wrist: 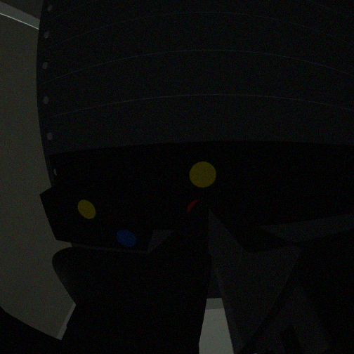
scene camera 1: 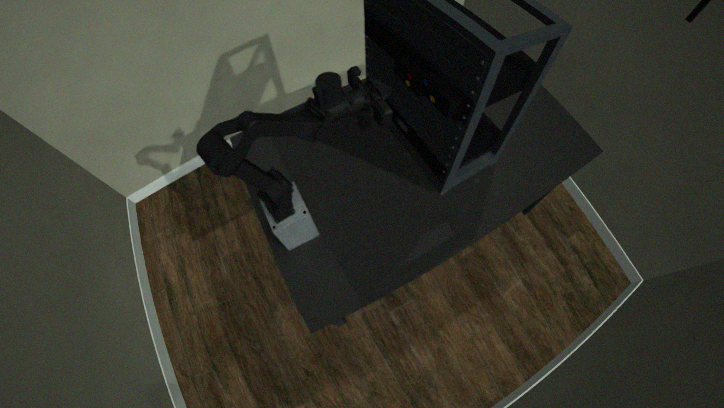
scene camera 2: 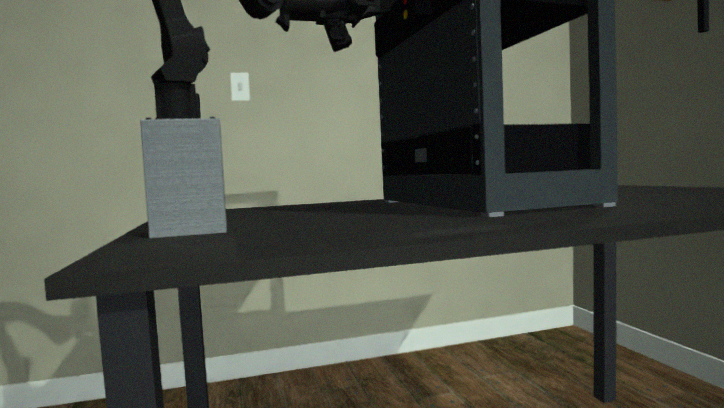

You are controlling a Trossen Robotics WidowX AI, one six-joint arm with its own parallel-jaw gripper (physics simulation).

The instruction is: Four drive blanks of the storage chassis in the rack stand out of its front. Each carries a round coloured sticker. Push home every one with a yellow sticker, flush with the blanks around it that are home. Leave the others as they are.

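A rack appears in the wrist view (140,116). Scene camera 1 shows the rack too, as does scene camera 2, and on the rack (scene camera 1: 422,145) and (scene camera 2: 444,143) are the same spot.
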